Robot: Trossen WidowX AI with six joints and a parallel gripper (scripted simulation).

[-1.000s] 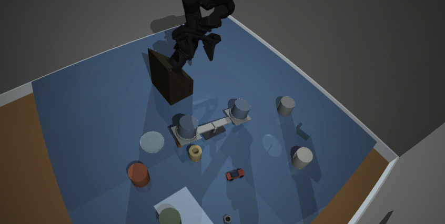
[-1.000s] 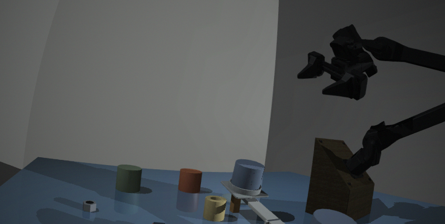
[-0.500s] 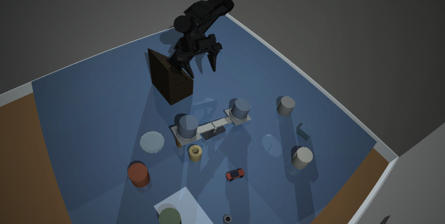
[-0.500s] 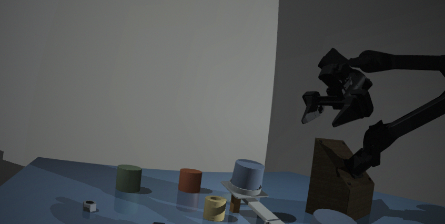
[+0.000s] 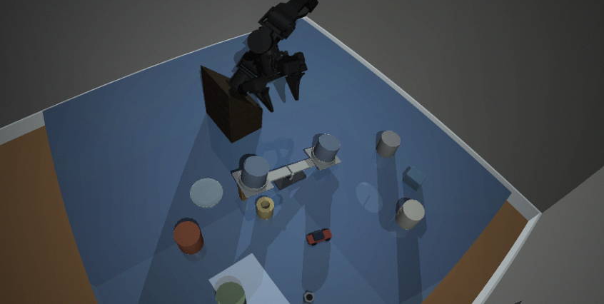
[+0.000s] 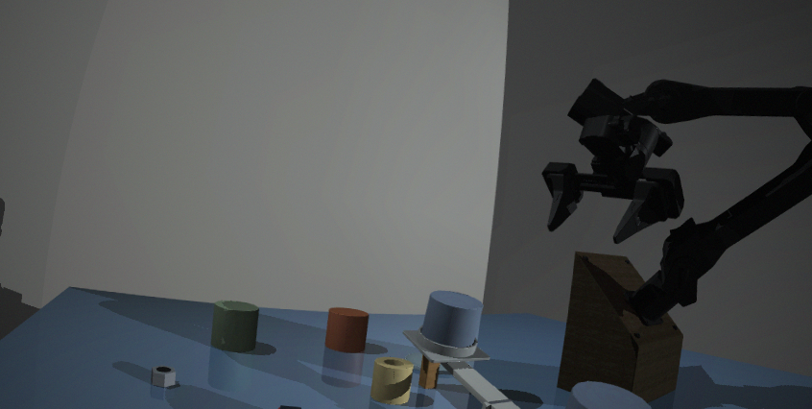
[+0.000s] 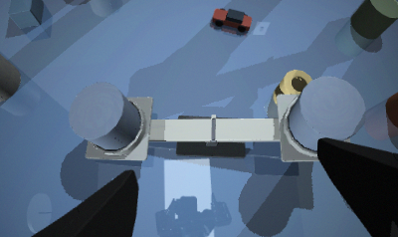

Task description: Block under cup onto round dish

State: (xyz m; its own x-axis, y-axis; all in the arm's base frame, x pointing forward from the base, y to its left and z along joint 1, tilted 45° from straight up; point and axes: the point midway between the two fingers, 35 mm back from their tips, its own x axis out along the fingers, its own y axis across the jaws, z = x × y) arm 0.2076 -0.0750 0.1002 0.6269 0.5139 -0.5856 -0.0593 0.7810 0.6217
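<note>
The blue-grey cup lies 100 mm ahead of my gripper tip, 130 mm to the left of it and 170 mm below it. From my gripper tip the other things lie so: pale green block (90 mm ahead, 110 mm to the left, 190 mm below); then round pale dish (20 mm behind, 260 mm to the right, 230 mm below); then yellow ring (130 mm ahead, 160 mm to the right, 210 mm below).
</note>
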